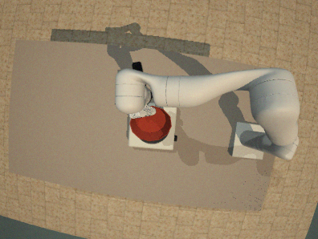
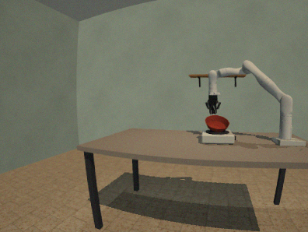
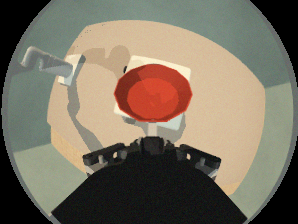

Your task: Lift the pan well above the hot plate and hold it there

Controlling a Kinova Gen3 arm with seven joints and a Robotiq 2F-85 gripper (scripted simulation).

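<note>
Right now my hand is 30 mm past the pan, 60 mm to the right of it and 50 mm above it. Round my hand: hot plate: 80 mm behind, 120 mm to the left, 180 mm below.
</note>
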